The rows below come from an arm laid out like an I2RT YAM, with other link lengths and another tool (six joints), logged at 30 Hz.
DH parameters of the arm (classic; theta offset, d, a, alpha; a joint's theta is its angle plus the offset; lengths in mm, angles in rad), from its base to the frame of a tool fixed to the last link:
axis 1: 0 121.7 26 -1.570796
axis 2: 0 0 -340.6 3.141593
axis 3: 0.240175 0 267.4 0
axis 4: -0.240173 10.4 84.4 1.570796
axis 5: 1.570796 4.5 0 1.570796
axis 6: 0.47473 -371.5 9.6 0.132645
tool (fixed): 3.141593 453.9 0 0
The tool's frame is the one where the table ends.
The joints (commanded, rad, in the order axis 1, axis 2, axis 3, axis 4, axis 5, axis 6), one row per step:
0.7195, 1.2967, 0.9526, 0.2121, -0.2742, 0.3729
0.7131, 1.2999, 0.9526, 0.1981, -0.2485, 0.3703
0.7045, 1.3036, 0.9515, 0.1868, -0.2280, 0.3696
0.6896, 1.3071, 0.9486, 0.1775, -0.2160, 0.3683
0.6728, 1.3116, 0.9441, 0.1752, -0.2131, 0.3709
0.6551, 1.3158, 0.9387, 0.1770, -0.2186, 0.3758
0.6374, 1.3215, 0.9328, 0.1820, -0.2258, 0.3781
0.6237, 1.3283, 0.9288, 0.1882, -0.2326, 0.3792
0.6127, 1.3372, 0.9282, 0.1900, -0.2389, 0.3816
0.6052, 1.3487, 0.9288, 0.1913, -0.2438, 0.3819
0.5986, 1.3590, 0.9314, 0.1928, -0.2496, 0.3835
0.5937, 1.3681, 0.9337, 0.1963, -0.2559, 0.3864
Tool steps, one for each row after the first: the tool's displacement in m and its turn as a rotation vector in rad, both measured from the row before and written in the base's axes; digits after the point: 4 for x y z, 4 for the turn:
0.0030, -0.0035, -0.0033, -0.0154, 0.0085, -0.0315
0.0033, -0.0038, -0.0036, -0.0133, 0.0096, -0.0287
0.0042, -0.0051, -0.0040, -0.0124, 0.0097, -0.0265
0.0044, -0.0050, -0.0041, -0.0059, 0.0104, -0.0201
0.0042, -0.0048, -0.0038, -0.0009, 0.0105, -0.0132
0.0044, -0.0044, -0.0039, -0.0014, 0.0079, -0.0111
0.0039, -0.0029, -0.0032, -0.0009, 0.0054, -0.0073
0.0039, -0.0018, -0.0033, -0.0018, 0.0088, -0.0053
0.0039, -0.0003, -0.0037, -0.0044, 0.0087, -0.0028
0.0036, -0.0001, -0.0025, -0.0014, 0.0070, -0.0013
0.0030, 0.0003, -0.0019, 0.0012, 0.0057, 0.0006

